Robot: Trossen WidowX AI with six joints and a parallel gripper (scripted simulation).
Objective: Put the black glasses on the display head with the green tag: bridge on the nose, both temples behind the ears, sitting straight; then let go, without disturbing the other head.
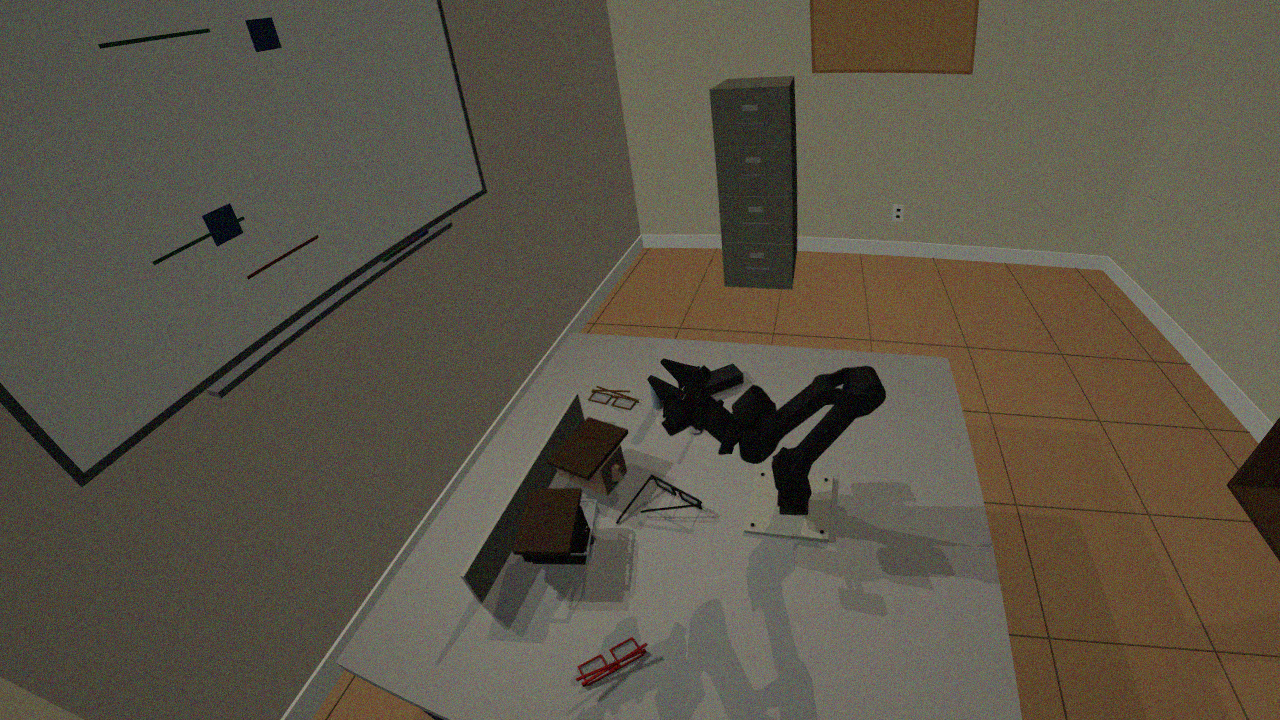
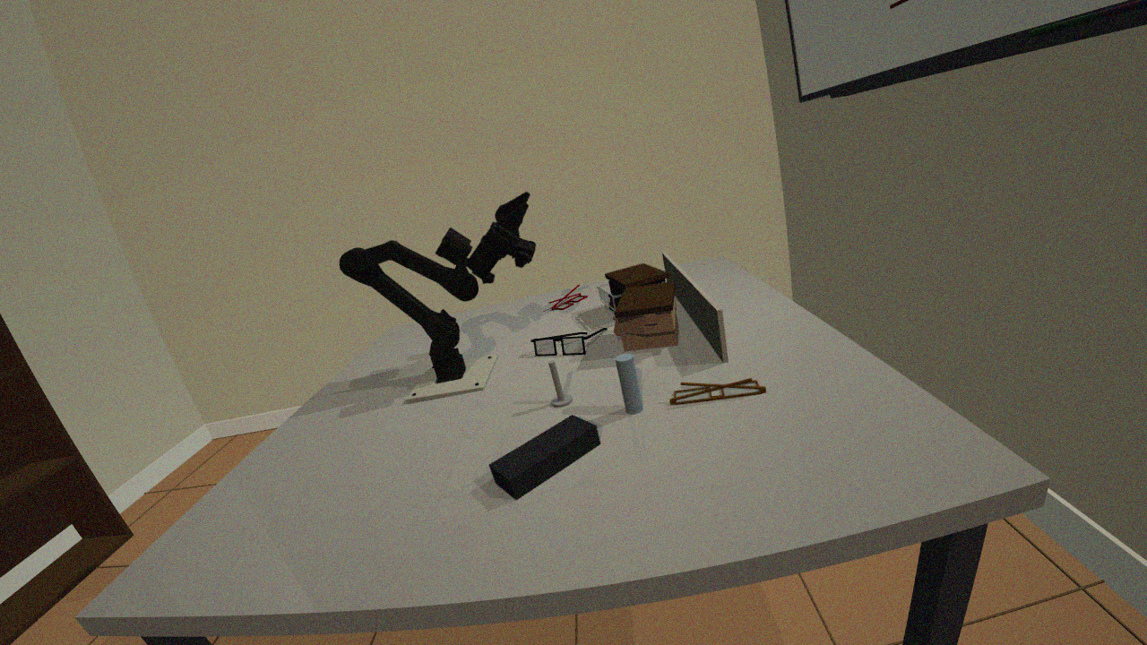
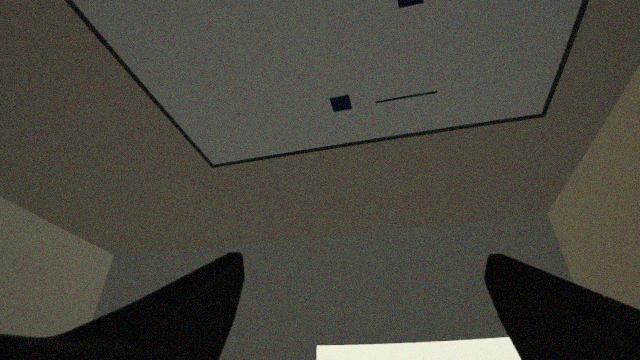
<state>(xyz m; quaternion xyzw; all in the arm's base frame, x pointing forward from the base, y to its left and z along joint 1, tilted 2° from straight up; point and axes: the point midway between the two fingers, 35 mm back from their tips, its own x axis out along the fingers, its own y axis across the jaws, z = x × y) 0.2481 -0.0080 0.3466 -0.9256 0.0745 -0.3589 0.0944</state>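
Right now the grey post is 2 cm behind my gripper tip, 23 cm to the right of it and 35 cm below it. From my gripper tip the other things lie so: panel (33 cm ahead, 6 cm to the left, 32 cm below); pale blue cylinder (10 cm ahead, 32 cm to the right, 32 cm below); dark box (5 cm behind, 42 cm to the right, 35 cm below).
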